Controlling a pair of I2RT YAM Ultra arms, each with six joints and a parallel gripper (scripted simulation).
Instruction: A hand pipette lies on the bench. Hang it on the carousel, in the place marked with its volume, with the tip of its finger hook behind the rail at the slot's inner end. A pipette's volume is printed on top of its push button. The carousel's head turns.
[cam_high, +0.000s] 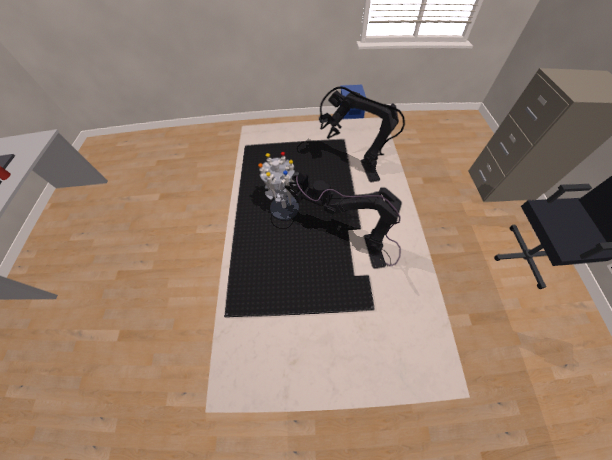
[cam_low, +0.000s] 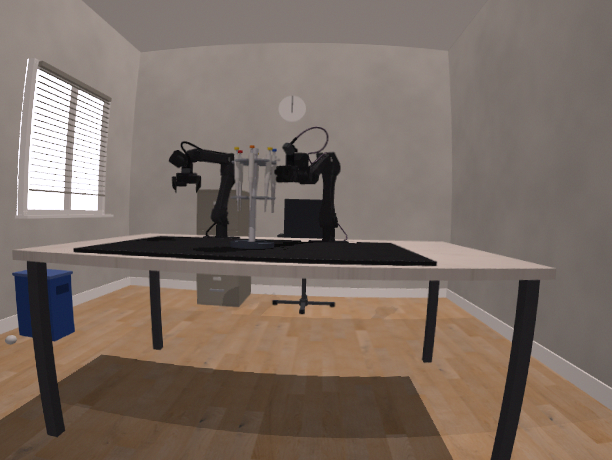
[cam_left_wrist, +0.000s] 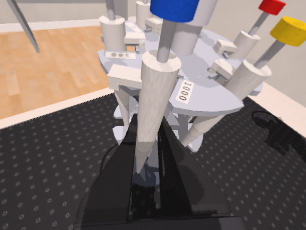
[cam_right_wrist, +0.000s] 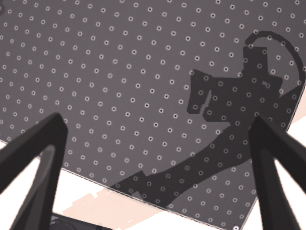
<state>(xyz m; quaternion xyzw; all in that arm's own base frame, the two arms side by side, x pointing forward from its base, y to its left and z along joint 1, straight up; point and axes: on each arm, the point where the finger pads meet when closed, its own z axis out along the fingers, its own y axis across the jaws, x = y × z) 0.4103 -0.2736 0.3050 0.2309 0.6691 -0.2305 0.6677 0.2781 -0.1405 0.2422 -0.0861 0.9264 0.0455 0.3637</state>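
Right now the hand pipette is 3 cm below my left hand, 1 cm to the left of it and 1 cm ahead of it.
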